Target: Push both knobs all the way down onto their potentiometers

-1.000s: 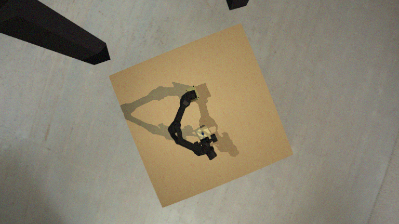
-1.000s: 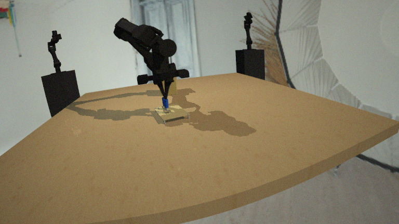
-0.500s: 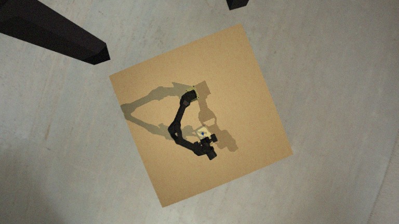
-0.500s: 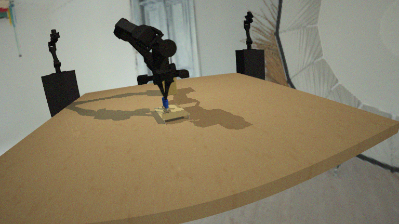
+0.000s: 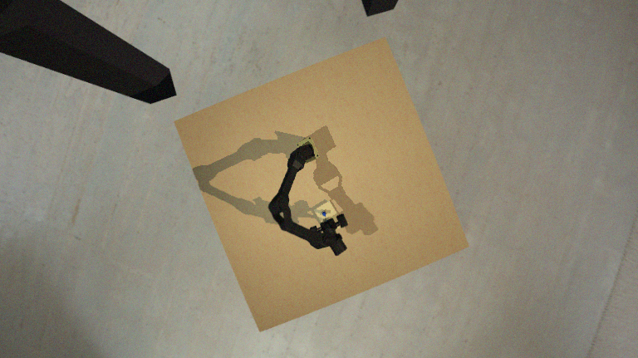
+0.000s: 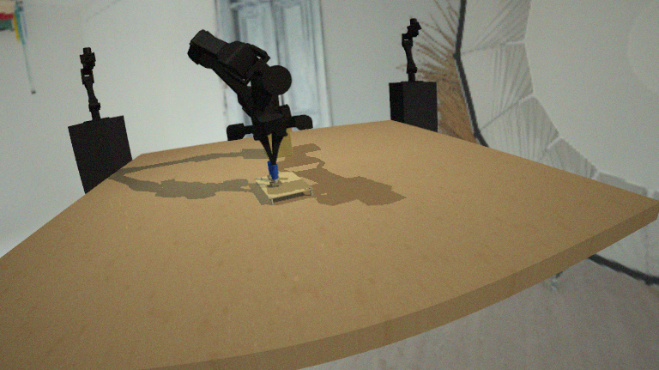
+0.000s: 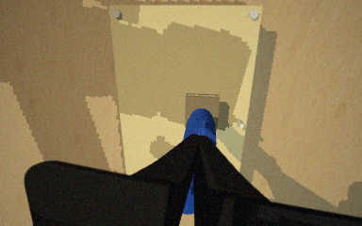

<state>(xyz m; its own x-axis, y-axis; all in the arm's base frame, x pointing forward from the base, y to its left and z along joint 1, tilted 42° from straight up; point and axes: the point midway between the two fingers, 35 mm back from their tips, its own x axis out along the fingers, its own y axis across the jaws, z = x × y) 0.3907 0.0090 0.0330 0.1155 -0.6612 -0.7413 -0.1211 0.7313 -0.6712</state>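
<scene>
Right now the blue knob is 1 cm below my gripper tip.
</scene>
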